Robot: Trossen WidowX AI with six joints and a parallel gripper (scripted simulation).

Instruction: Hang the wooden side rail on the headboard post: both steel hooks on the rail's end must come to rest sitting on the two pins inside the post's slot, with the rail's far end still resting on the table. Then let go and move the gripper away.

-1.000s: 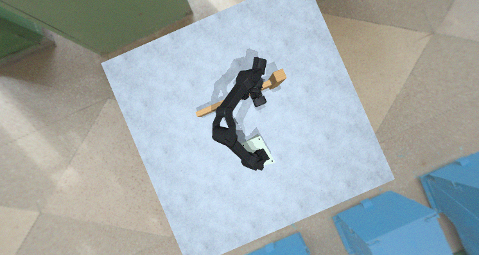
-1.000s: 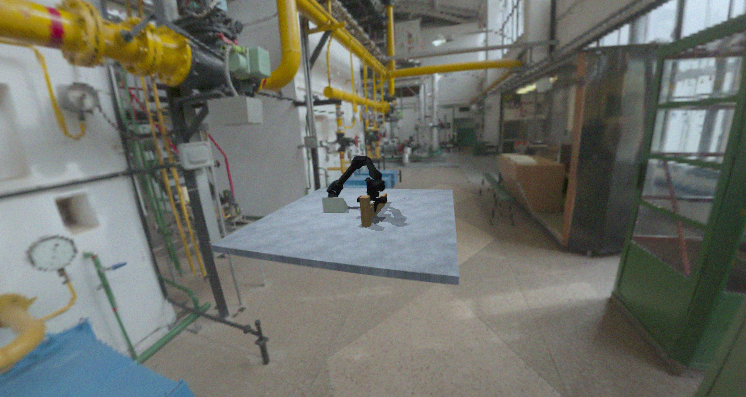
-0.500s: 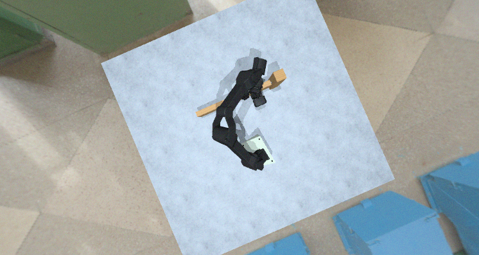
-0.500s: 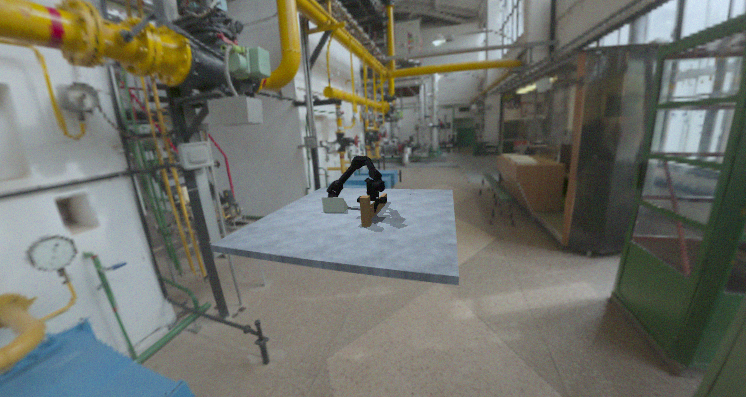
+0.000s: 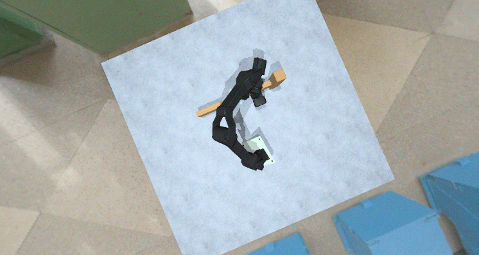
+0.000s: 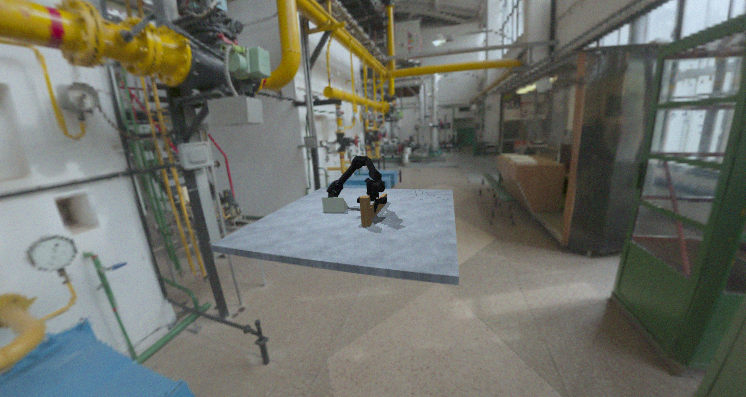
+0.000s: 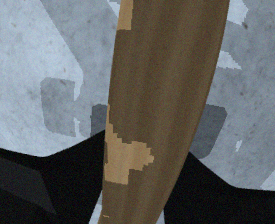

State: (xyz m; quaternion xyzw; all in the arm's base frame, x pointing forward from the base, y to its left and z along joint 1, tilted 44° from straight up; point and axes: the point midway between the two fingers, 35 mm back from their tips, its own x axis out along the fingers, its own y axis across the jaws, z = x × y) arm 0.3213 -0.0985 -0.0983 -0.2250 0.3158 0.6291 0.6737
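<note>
Right now my gripper tip is 20 mm past the wooden headboard post, 120 mm to the left of it and 50 mm below it.
</note>
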